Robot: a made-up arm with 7 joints. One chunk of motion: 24 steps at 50 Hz.
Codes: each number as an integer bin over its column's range. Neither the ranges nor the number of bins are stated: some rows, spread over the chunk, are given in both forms.
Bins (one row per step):
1: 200 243 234 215 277 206 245
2: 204 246 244 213 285 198 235
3: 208 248 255 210 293 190 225
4: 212 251 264 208 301 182 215
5: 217 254 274 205 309 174 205
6: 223 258 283 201 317 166 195
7: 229 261 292 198 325 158 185
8: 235 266 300 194 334 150 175
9: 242 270 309 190 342 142 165
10: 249 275 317 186 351 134 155
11: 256 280 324 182 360 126 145
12: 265 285 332 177 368 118 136
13: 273 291 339 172 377 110 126
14: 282 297 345 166 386 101 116
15: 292 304 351 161 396 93 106
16: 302 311 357 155 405 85 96
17: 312 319 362 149 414 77 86
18: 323 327 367 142 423 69 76
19: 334 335 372 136 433 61 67
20: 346 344 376 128 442 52 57
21: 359 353 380 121 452 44 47
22: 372 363 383 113 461 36 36
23: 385 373 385 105 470 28 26
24: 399 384 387 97 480 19 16
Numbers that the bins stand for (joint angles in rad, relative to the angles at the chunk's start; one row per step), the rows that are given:
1: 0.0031 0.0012 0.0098 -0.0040 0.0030 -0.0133 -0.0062
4: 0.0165 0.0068 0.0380 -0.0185 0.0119 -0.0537 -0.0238
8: 0.0421 0.0174 0.0718 -0.0476 0.0242 -0.1076 -0.0473
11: 0.0656 0.0273 0.0943 -0.0725 0.0339 -0.1479 -0.0649
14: 0.0946 0.0392 0.1141 -0.1057 0.0435 -0.1900 -0.0819
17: 0.1280 0.0547 0.1300 -0.1409 0.0539 -0.2304 -0.0995
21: 0.1805 0.0787 0.1469 -0.1990 0.0681 -0.2859 -0.1224
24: 0.2251 0.1005 0.1535 -0.2488 0.0785 -0.3280 -0.1406
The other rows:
2: 0.0076 0.0033 0.0192 -0.0082 0.0060 -0.0268 -0.0120
3: 0.0120 0.0047 0.0295 -0.0144 0.0089 -0.0402 -0.0179
5: 0.0221 0.0089 0.0474 -0.0248 0.0149 -0.0672 -0.0296
6: 0.0287 0.0118 0.0558 -0.0331 0.0179 -0.0806 -0.0355
7: 0.0354 0.0139 0.0643 -0.0393 0.0208 -0.0941 -0.0414
9: 0.0499 0.0202 0.0803 -0.0559 0.0272 -0.1210 -0.0531
10: 0.0577 0.0237 0.0878 -0.0642 0.0305 -0.1345 -0.0590
12: 0.0756 0.0308 0.1019 -0.0828 0.0368 -0.1614 -0.0702
13: 0.0845 0.0350 0.1084 -0.0932 0.0402 -0.1749 -0.0760
15: 0.1057 0.0442 0.1197 -0.1160 0.0472 -0.2035 -0.0878
16: 0.1169 0.0491 0.1253 -0.1285 0.0506 -0.2169 -0.0936
18: 0.1403 0.0604 0.1347 -0.1554 0.0573 -0.2439 -0.1054
19: 0.1526 0.0660 0.1394 -0.1679 0.0610 -0.2573 -0.1107
20: 0.1659 0.0723 0.1432 -0.1845 0.0643 -0.2725 -0.1165
22: 0.1950 0.0857 0.1498 -0.2156 0.0714 -0.2994 -0.1289
23: 0.2095 0.0928 0.1516 -0.2322 0.0748 -0.3129 -0.1347

